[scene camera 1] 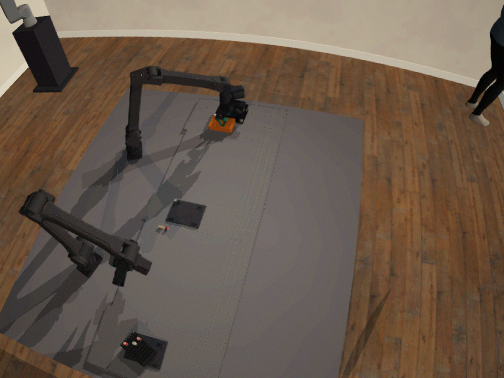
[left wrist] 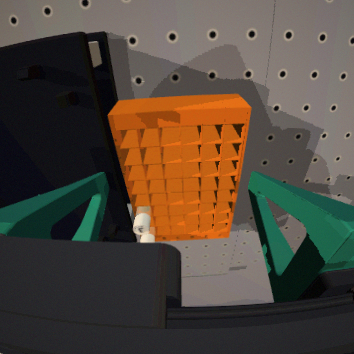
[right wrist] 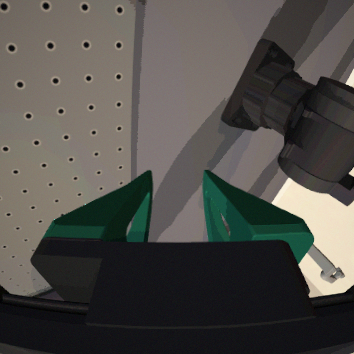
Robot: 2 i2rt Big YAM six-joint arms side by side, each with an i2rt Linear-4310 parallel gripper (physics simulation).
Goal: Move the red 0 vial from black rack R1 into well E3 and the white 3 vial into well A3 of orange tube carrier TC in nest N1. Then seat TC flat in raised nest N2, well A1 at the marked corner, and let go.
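Where they show: left gripper, fingertip midpoint: [scene camera 1: 225, 120] [left wrist: 177, 179]; right gripper, fingertip midpoint: [right wrist: 177, 177]; left arm's base, origin of the base link: [scene camera 1: 134, 151]; right arm's base, origin of the base link: [scene camera 1: 90, 264] [right wrist: 254, 88].
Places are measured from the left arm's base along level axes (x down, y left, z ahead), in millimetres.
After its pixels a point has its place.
Note:
The orange tube carrier [scene camera 1: 221, 126] {z 502, x -36, y 16 mm} [left wrist: 180, 114] {z 562, x -43, y 14 mm} is at the upper middle in scene camera 1. In the left wrist view it is beside a dark slab [left wrist: 45, 130] {z 600, x -54, y 82 mm}, possibly a nest. Two white vial caps [left wrist: 141, 223] {z 511, x -61, y 78 mm} show at its lower left corner; their numbers are unreadable. My left gripper [left wrist: 177, 179] {z 530, x -56, y 35 mm} is open, its fingers apart on either side of the carrier, which they do not touch. My right gripper [scene camera 1: 119, 281] [right wrist: 177, 177] {z -74, x -112, y -716 mm} is partly open and empty, far from the carrier. A black rack [scene camera 1: 141, 353] {z -48, x -23, y -1095 mm} holds several red and white vials.
A dark plate [scene camera 1: 186, 214] {z 242, x -18, y -486 mm} is on the mat in mid-picture, with a small red and pale piece [scene camera 1: 163, 228] {z 125, x -22, y -538 mm} beside it. Another dark plate [scene camera 1: 161, 345] {z 40, x -19, y -1073 mm} lies by the rack. A black arm [right wrist: 320, 130] {z -213, x -130, y -675 mm} shows in the right wrist view. A person [scene camera 1: 492, 75] stands at the right.

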